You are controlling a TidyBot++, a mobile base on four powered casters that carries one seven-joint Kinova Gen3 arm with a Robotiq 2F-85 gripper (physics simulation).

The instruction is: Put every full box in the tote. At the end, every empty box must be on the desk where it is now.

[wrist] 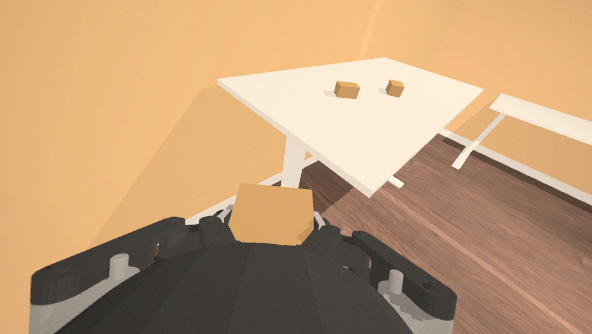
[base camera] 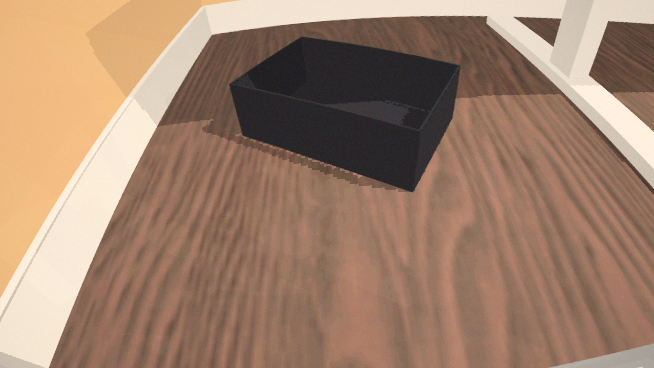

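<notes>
The black tote [base camera: 330,130] stands upright on the floor in the base camera view, its open top showing a dark inside; no box shows in the part of its inside that is visible. My gripper [wrist: 273,219] is shut on a tan box [wrist: 272,212] in the wrist view. Two more tan boxes, a left one [wrist: 347,90] and a right one [wrist: 395,88], rest on the white desk [wrist: 350,135], apart from each other. Whether any box is full or empty cannot be told. The tote does not show in the wrist view.
In the base camera view a white desk foot [base camera: 607,107] with its leg [base camera: 575,40] stands right of the tote. A white baseboard [base camera: 90,200] runs along the left. In the wrist view a second white table [wrist: 550,117] stands at the right.
</notes>
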